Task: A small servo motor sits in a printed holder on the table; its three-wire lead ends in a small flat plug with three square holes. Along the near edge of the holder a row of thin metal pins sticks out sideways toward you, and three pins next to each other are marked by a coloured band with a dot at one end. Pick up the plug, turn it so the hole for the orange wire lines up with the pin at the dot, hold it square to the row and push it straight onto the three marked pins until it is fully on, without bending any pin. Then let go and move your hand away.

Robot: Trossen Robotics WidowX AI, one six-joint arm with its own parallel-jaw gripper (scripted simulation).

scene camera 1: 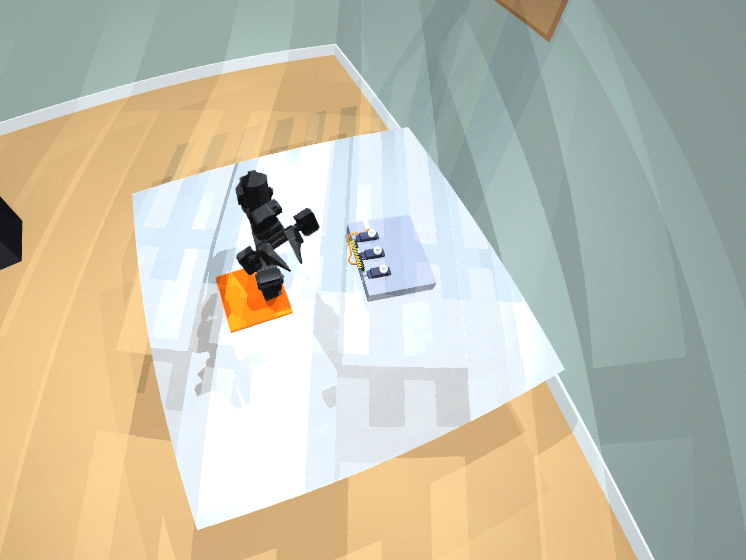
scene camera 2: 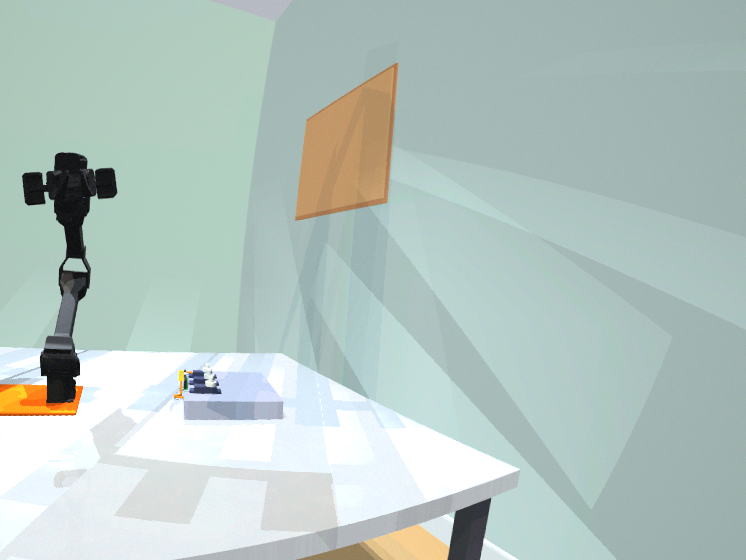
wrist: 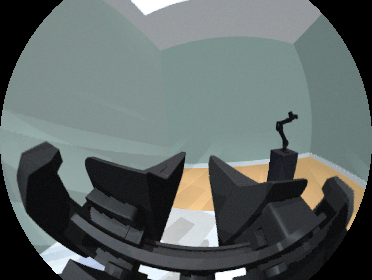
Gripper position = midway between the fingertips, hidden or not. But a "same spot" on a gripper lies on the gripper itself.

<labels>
my gripper: scene camera 1; scene camera 2; wrist 197,158
same spot on my gripper: (scene camera 1: pixel 267 253) = (scene camera 2: pixel 54 174)
</labels>
